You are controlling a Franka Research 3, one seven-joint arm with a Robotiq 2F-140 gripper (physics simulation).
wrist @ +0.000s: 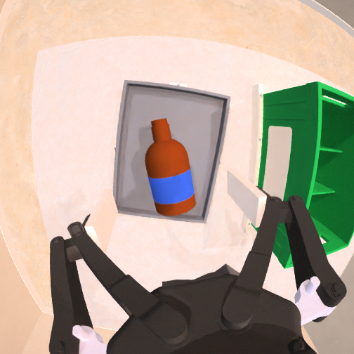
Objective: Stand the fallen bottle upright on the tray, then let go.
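An orange-brown bottle with a blue label lies on its side in the grey tray. Its neck points to the upper part of the wrist view, tilted a little left, and its base is near the tray's lower rim. My gripper is open, with nothing between its fingers. The fingers stand wide apart, one on either side, below the bottle's base in the view. The right finger pad is near the tray's lower right side in the view; the left pad is partly hidden by its linkage.
A green crate with compartments and a pale panel stands to the right of the tray, partly behind the right finger in the view. A pale strip runs along the crate's near side. The tray and crate are on a pale surface.
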